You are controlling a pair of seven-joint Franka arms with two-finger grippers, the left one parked.
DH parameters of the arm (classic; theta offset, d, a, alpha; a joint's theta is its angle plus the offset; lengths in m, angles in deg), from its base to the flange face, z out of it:
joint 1: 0 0.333 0 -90
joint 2: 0 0 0 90
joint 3: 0 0.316 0.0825 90
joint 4: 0 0 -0.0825 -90
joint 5: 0 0.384 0 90
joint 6: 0 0 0.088 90
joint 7: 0 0.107 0 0
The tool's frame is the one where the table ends.
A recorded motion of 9 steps. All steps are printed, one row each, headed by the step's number.
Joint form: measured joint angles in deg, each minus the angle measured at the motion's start. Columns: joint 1, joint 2, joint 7, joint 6, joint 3, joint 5, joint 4.
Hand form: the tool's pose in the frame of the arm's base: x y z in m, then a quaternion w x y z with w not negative. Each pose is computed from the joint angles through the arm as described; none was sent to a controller.
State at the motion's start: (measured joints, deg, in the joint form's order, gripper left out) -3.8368 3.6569 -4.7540 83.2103 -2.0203 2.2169 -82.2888
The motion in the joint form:
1: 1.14 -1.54 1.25 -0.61 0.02 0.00 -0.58
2: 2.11 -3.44 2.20 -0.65 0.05 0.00 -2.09
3: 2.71 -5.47 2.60 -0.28 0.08 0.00 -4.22
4: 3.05 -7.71 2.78 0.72 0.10 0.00 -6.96
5: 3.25 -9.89 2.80 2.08 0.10 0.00 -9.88
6: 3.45 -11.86 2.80 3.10 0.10 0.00 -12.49
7: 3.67 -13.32 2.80 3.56 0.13 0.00 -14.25
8: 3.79 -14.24 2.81 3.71 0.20 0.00 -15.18
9: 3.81 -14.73 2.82 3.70 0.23 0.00 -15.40
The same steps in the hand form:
1: 0.5514 -0.0403 0.6510 0.02003 -0.99958 0.00832 0.01942
2: 0.5415 -0.0304 0.6570 0.02010 -0.99963 0.00781 0.01669
3: 0.5313 -0.0243 0.6595 0.02045 -0.99967 0.00586 0.01449
4: 0.5209 -0.0209 0.6596 0.02088 -0.99972 0.00451 0.01021
5: 0.5113 -0.0191 0.6577 0.02131 -0.99976 0.00324 0.00484
6: 0.5022 -0.0173 0.6555 0.02177 -0.99976 0.00170 0.00155
7: 0.4948 -0.0150 0.6546 0.02210 -0.99976 -0.00041 0.00019
8: 0.4899 -0.0133 0.6551 0.02221 -0.99975 -0.00198 -0.00099
9: 0.4871 -0.0128 0.6575 0.02222 -0.99974 -0.00239 -0.00325

